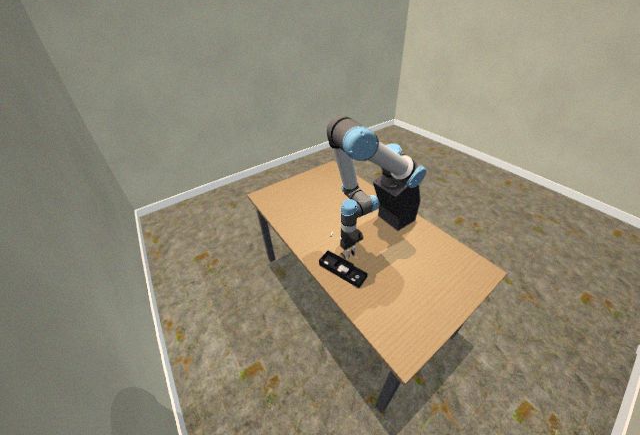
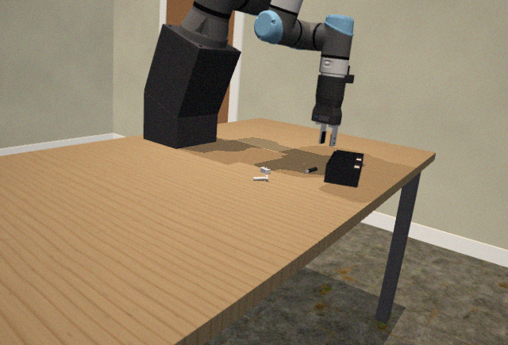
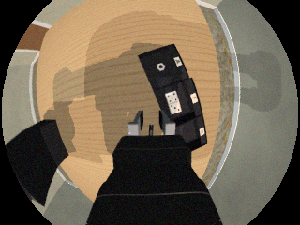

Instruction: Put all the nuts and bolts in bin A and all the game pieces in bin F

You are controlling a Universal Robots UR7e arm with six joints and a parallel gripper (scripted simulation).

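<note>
My gripper is now 20 mm past the bolt, 240 mm to the left of it and 80 mm above it. Round my hand: small ring-shaped piece: 20 mm ahead, 100 mm to the left, 80 mm below; white speckled piece: 50 mm ahead, 20 mm to the left, 70 mm below; black bin: 60 mm ahead, 20 mm to the left, 60 mm below.
</note>
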